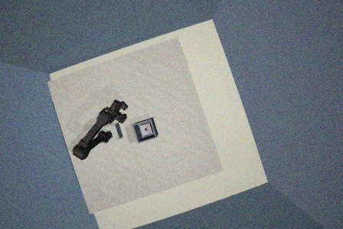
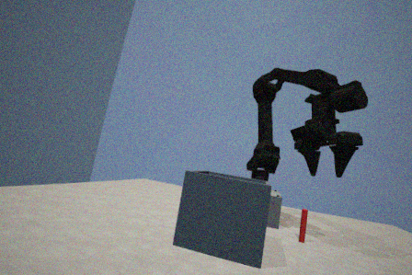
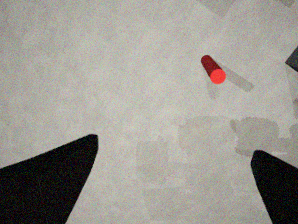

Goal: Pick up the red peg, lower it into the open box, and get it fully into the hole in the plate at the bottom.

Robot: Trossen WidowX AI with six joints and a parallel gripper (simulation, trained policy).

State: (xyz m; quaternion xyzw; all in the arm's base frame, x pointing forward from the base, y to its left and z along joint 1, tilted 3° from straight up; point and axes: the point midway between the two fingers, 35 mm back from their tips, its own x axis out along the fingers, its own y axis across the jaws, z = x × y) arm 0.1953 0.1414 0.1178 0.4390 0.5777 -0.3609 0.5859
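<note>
Now: the red peg 30 mm behind my gripper tip, 30 mm to the right of it and 130 mm below it.
</note>
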